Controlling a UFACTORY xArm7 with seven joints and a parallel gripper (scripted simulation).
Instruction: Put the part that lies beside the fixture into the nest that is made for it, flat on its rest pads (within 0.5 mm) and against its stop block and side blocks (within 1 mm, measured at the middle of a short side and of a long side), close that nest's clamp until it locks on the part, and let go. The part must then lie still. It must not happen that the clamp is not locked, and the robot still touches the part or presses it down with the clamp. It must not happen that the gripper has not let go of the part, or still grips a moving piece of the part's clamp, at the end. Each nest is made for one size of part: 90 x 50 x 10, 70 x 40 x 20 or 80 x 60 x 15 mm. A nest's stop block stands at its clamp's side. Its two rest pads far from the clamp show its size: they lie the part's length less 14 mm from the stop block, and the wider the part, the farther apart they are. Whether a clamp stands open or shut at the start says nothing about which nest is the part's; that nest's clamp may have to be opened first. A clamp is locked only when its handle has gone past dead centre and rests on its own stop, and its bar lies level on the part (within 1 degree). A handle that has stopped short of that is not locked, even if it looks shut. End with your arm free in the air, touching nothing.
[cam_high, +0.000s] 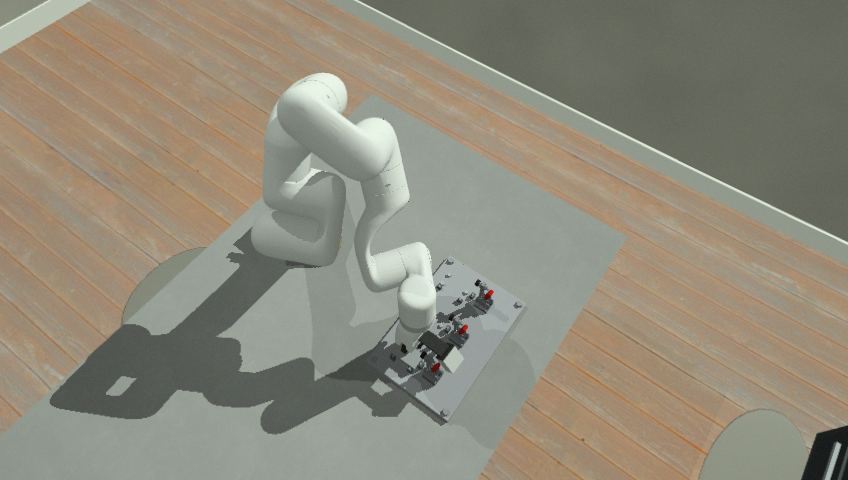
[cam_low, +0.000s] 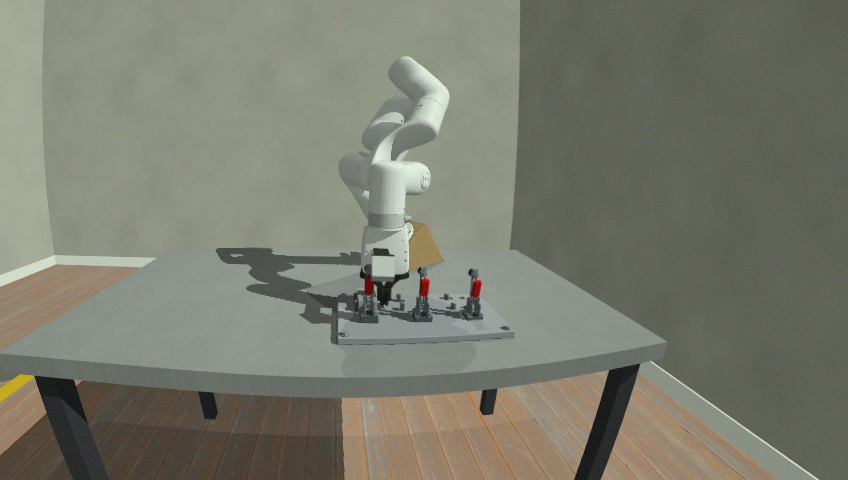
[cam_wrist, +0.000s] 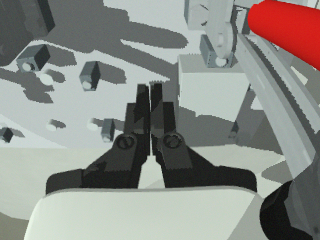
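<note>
My hand is 4 cm to the left of the part and 1 cm above it. From my hand the other things lie so: fixture plate 7 cm to the left, 5 cm ahead, 3 cm below.
</note>
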